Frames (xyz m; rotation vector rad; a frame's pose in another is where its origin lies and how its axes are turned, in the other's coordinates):
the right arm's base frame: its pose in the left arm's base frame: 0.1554 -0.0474 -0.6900 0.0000 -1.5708 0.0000
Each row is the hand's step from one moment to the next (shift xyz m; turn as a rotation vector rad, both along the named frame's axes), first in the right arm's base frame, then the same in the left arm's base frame.
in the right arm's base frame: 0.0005 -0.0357 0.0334 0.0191 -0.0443 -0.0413
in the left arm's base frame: -0.0334 -0.0357 0.0005 0.0413 -0.0443 0.0191
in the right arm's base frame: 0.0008 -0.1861 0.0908 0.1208 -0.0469 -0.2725
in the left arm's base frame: -0.0908 -0.1861 0.0008 0.2725 -0.0469 0.1208
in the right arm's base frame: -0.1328 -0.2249 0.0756 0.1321 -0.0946 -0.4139
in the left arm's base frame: -0.0756 -0.2249 -0.1328 0.4139 -0.0946 0.1321
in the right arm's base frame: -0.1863 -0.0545 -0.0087 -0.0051 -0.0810 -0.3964
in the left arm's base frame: 0.0087 -0.0545 -0.1863 0.3964 -0.0810 -0.0051
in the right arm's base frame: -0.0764 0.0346 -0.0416 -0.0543 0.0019 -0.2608
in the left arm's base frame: 0.0416 0.0346 -0.0764 0.2608 0.0019 -0.0543
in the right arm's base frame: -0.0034 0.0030 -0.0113 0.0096 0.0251 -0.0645
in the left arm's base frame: 0.0113 0.0030 -0.0034 0.0645 0.0251 0.0096
